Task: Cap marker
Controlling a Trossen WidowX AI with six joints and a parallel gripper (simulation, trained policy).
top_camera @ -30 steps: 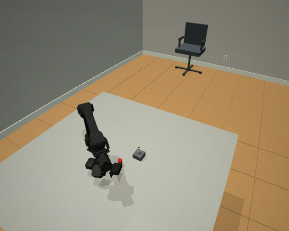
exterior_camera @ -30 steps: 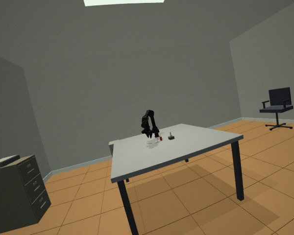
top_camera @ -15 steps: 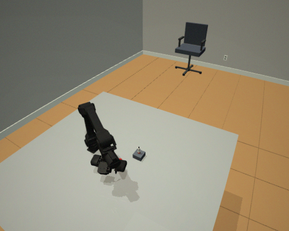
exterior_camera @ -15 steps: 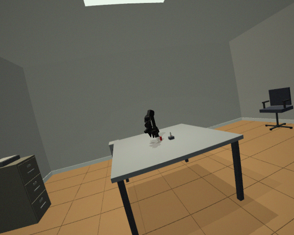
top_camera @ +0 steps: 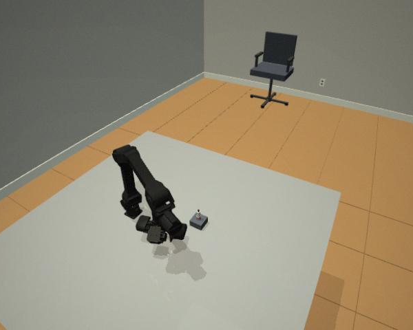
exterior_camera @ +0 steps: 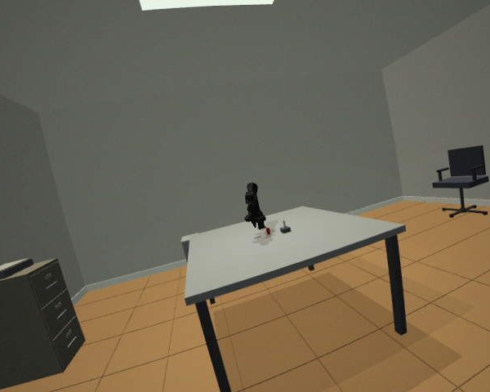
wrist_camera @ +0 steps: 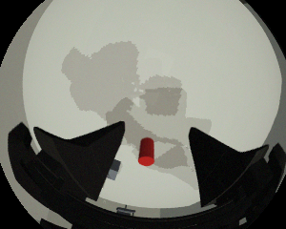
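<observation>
Now: the red cap 2 cm behind my gripper tip, 8 cm to the left of it and 5 cm below it. Also, from my gripper tip: grey holder block: 5 cm ahead, 20 cm to the left, 6 cm below.
</observation>
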